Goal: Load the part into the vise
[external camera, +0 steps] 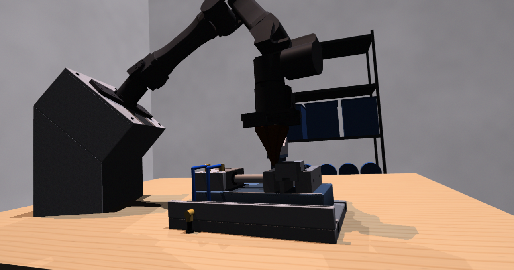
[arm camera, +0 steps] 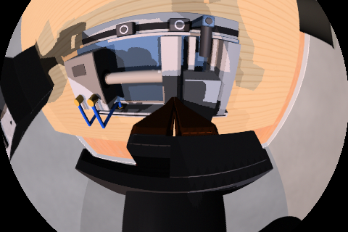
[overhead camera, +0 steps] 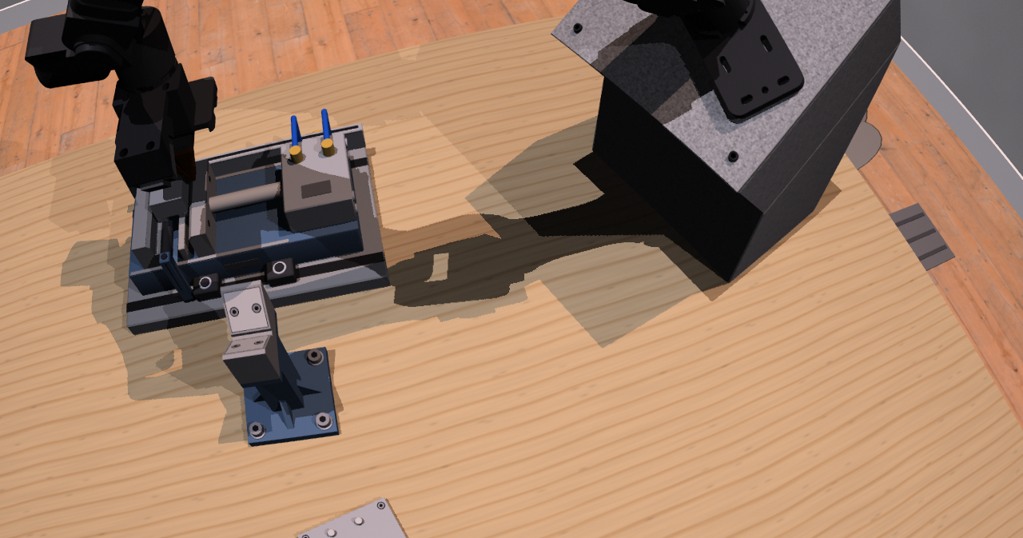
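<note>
Now: hand 3 cm short of the grey part and 2 cm above it. From my hand the other things lie so: moving jaw 4 cm below, 2 cm to the left, 1 cm behind; then cylinder rod 6 cm behind, 3 cm below, 1 cm to the left; then fixed jaw 6 cm ahead, 4 cm below, 3 cm to the left.
</note>
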